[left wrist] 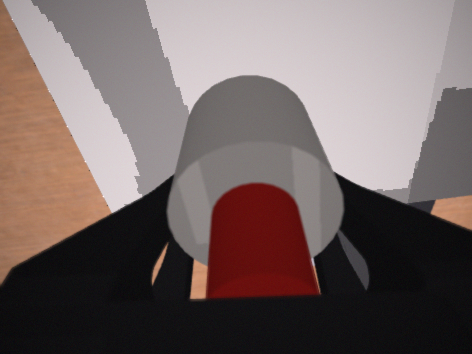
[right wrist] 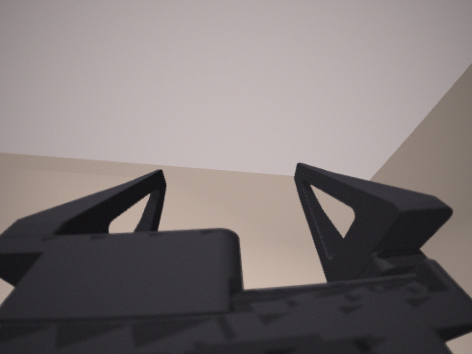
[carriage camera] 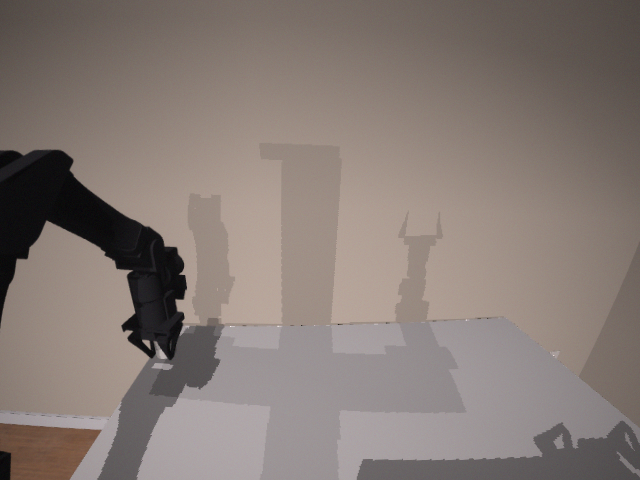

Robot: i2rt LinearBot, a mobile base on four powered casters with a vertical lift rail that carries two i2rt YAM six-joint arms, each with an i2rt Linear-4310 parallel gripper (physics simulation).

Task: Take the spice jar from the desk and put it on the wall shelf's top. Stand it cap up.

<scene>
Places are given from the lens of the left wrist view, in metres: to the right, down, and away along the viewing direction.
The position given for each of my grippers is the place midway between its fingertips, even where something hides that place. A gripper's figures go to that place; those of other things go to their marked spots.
my left gripper (left wrist: 249, 175): 0.01, 0.00, 0.13
spice jar (left wrist: 254, 198): 0.00, 0.01, 0.07
</scene>
